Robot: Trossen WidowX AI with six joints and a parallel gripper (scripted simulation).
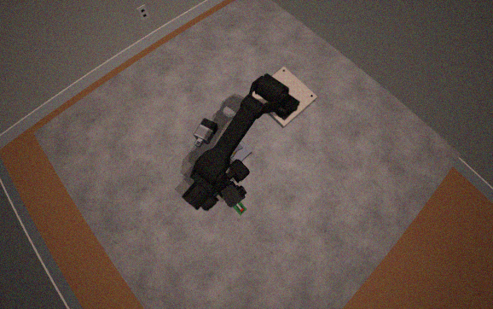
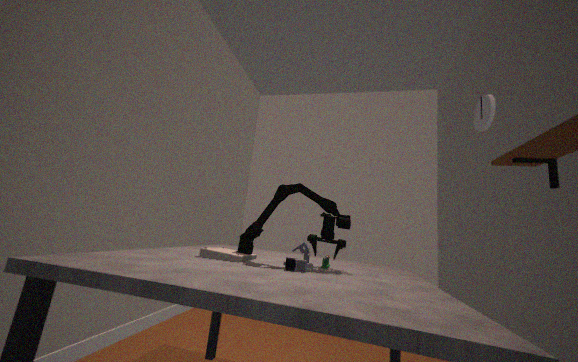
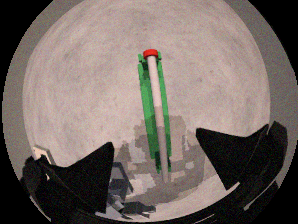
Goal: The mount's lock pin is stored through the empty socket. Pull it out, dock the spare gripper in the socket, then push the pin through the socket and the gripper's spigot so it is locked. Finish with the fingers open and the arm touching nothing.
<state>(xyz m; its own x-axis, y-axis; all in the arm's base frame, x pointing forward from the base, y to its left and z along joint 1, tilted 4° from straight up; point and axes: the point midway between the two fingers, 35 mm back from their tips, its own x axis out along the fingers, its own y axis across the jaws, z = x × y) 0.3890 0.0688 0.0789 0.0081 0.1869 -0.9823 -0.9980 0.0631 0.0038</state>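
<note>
The green holder lies 10 mm ahead of my gripper tip, 20 mm to the left of it and 20 mm below it. From my gripper tip the other things lie so: spare gripper: 90 mm behind, 230 mm to the right, 20 mm below; grey mount: 110 mm behind, 90 mm to the right, 10 mm above.
</note>
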